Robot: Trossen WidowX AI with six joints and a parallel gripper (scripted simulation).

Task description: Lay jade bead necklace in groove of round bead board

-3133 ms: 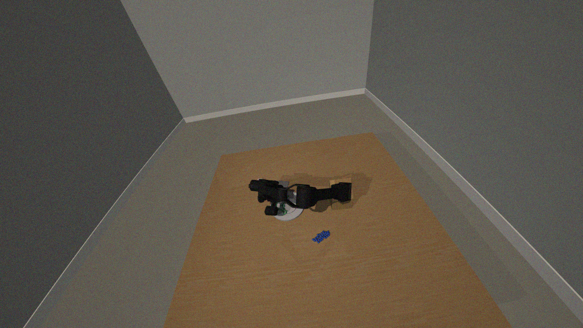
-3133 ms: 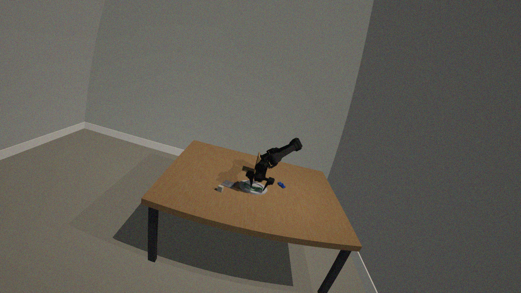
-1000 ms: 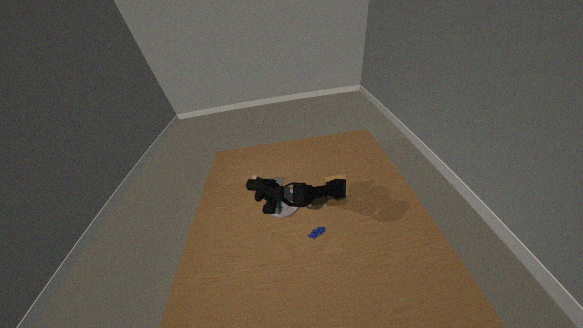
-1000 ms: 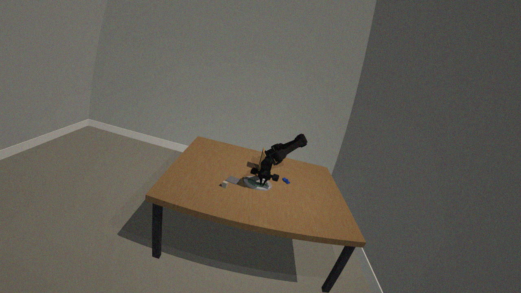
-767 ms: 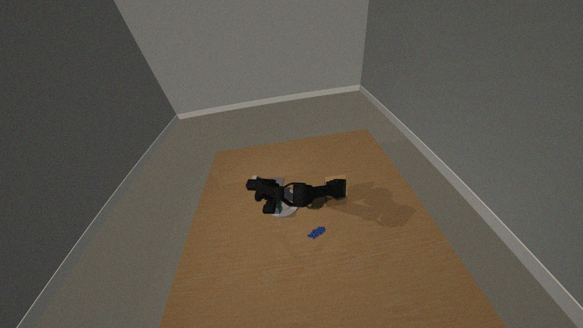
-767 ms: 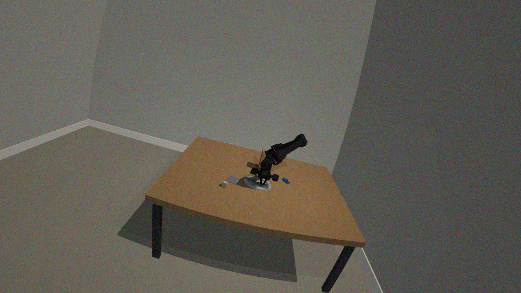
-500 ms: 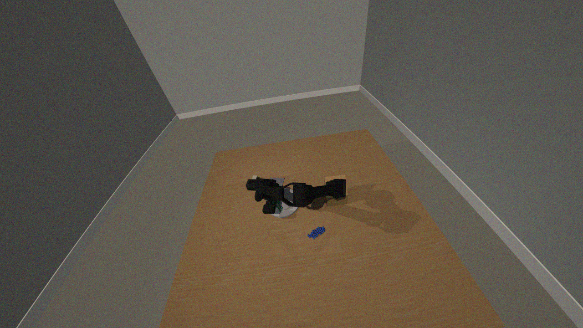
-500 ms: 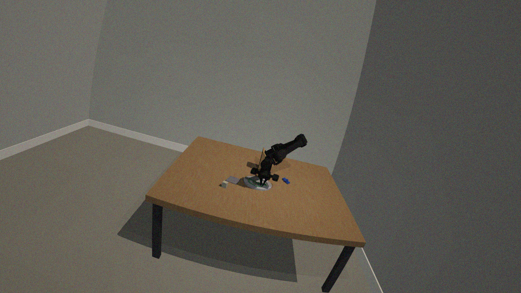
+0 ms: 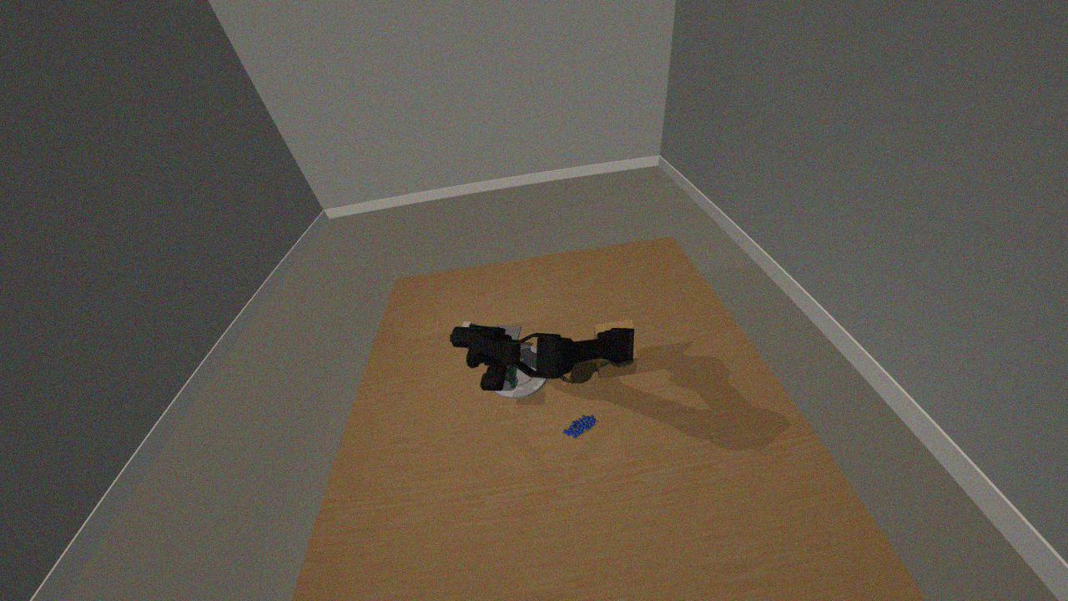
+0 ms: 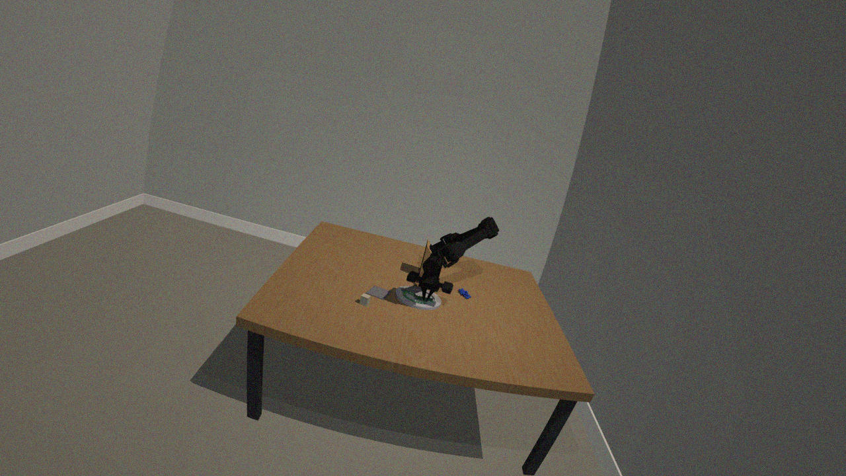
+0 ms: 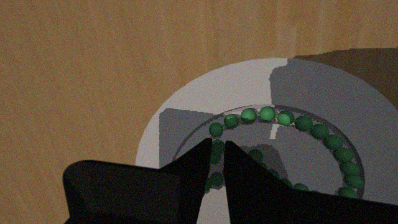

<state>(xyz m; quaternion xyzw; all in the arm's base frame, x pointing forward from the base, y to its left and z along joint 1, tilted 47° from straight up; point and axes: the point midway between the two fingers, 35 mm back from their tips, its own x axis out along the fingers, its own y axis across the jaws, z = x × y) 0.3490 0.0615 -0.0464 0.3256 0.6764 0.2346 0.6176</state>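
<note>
The round bead board is 50 mm behind my gripper tip, 30 mm to the right of it and 10 mm below it. The rest, counted from my gripper tip: pale block 140 mm ahead, 230 mm to the right; then flat grey plate 190 mm to the right, 20 mm below.
</note>
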